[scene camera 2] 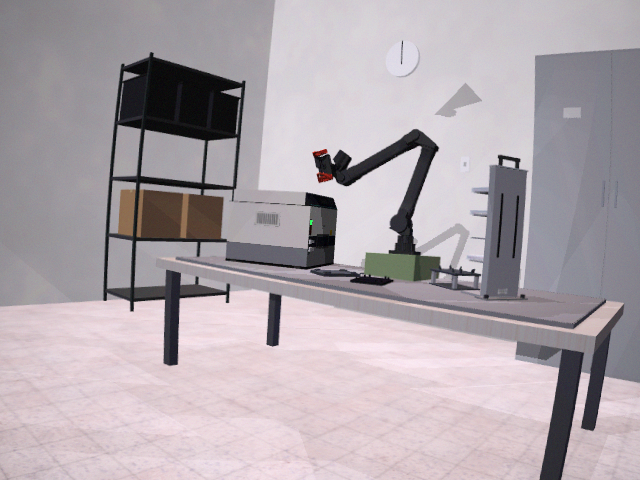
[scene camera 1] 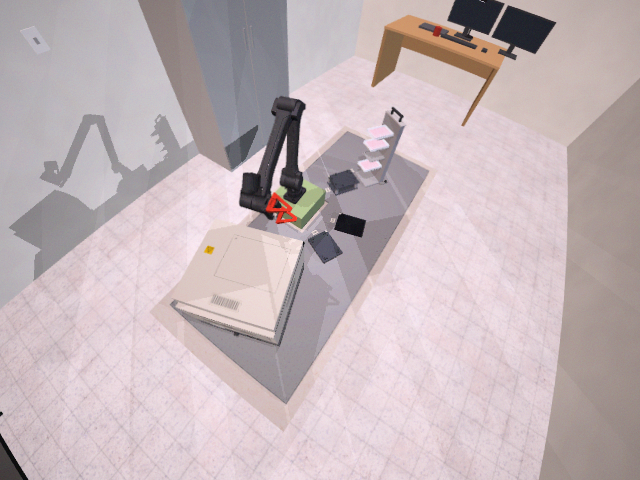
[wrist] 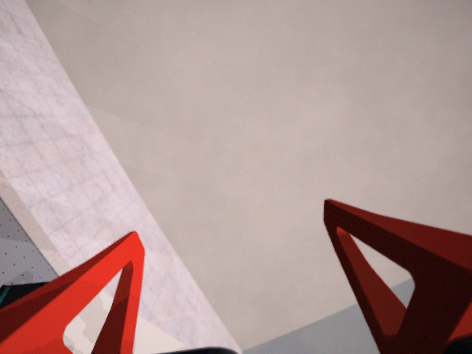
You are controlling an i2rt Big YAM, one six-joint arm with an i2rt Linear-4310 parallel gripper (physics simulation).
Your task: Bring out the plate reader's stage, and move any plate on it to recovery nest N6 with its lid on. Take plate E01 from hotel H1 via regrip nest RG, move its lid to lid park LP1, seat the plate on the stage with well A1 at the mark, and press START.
Labels:
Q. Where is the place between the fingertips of my gripper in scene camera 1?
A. At 294, 214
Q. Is my gripper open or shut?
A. Open.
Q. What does my gripper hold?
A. Nothing.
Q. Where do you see a flat pad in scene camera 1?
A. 348, 224

